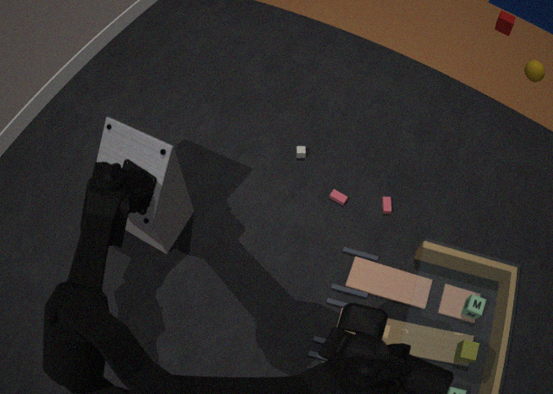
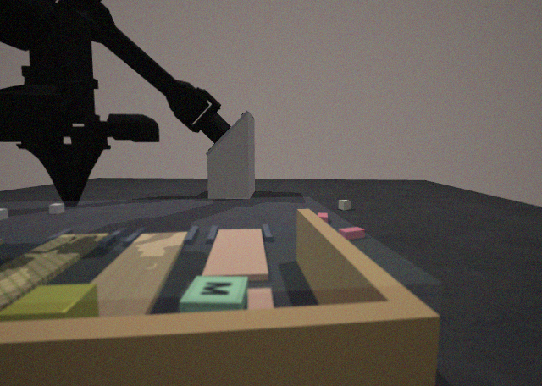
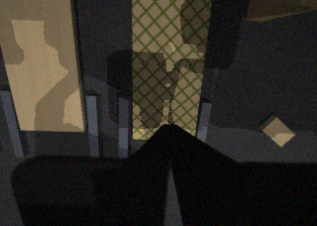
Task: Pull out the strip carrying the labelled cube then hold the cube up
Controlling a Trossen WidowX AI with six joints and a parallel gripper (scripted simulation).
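My gripper tip is 90 mm short of the green cross-hatched strip, 20 mm to the right of it and 40 mm above it.
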